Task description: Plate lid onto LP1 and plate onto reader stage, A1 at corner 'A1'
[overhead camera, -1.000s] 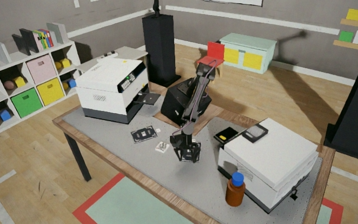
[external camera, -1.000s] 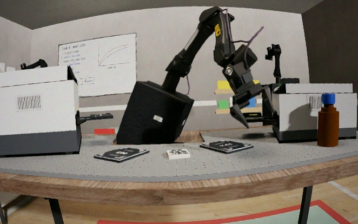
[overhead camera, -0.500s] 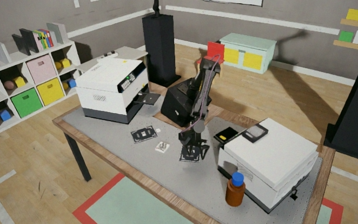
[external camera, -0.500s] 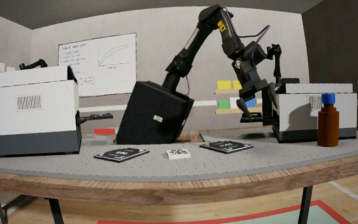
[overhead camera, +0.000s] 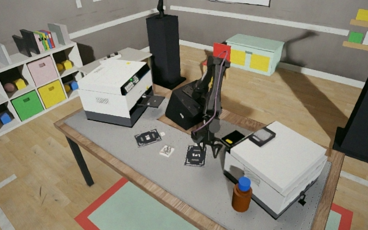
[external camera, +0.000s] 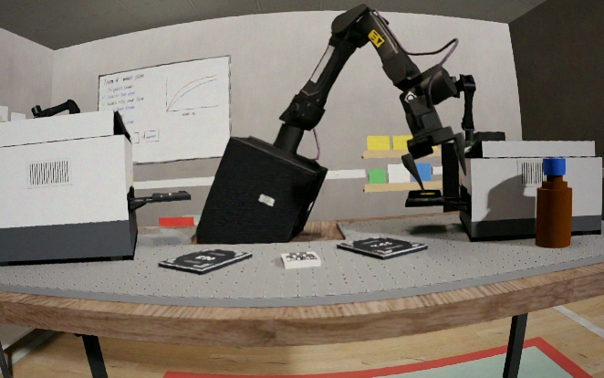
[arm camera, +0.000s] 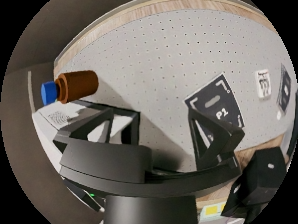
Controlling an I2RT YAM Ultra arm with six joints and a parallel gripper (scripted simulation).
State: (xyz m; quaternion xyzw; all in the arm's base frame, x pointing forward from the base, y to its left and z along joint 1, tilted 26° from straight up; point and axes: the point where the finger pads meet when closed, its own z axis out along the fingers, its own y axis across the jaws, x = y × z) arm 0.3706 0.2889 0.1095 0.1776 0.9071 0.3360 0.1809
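Right now my hand is 24 cm past the black lid, 4 cm to the right of it and 5 cm above it. From my hand the other things lie so: white well plate 24 cm behind, 4 cm to the left, 6 cm below; capped bottle 10 cm ahead, 24 cm to the left, 3 cm below.
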